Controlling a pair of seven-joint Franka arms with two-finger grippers.
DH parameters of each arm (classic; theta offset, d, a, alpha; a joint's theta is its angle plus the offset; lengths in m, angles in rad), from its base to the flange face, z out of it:
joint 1: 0 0.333 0 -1.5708
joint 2: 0 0 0 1.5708
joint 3: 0 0.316 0.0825 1.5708
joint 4: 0 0 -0.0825 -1.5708
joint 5: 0 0.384 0 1.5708
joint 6: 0 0 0.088 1.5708
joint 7: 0 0.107 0 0
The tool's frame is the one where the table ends.
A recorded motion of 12 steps. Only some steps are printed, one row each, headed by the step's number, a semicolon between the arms.
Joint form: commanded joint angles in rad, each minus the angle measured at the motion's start. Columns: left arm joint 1, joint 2, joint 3, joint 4, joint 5, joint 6, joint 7; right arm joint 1, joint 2, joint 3, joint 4, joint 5, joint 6, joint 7.
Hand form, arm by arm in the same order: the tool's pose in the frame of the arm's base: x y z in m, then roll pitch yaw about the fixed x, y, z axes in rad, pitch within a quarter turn. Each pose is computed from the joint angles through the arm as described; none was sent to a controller.
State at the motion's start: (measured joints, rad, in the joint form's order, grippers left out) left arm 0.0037 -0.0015 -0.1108 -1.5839 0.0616 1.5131 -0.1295; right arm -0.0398 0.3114 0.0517 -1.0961 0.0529 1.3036 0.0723
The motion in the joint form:
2: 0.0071 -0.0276 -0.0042 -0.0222 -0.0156 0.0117 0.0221; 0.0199 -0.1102 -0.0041 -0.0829 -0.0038 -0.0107 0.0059
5: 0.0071 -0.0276 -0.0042 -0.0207 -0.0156 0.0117 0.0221; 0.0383 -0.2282 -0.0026 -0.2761 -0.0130 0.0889 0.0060
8: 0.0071 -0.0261 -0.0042 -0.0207 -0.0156 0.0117 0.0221; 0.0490 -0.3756 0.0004 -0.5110 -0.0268 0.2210 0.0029
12: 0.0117 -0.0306 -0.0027 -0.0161 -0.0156 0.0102 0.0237; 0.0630 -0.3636 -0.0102 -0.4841 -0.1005 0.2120 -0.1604
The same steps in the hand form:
2: 0.5376 -0.0520 0.6200 -3.0869 0.0467 0.0055; 0.5833 0.0187 0.6659 -3.0906 0.0909 -0.0373
5: 0.5377 -0.0520 0.6207 -3.0870 0.0452 0.0055; 0.5607 0.0301 0.6551 -3.1028 0.0659 -0.0236
8: 0.5381 -0.0520 0.6199 -3.0870 0.0467 0.0055; 0.5284 0.0363 0.6382 -3.1203 0.0200 -0.0129
12: 0.5371 -0.0488 0.6243 -3.0875 0.0393 0.0101; 0.5319 0.0298 0.6438 3.0932 0.0167 0.1500

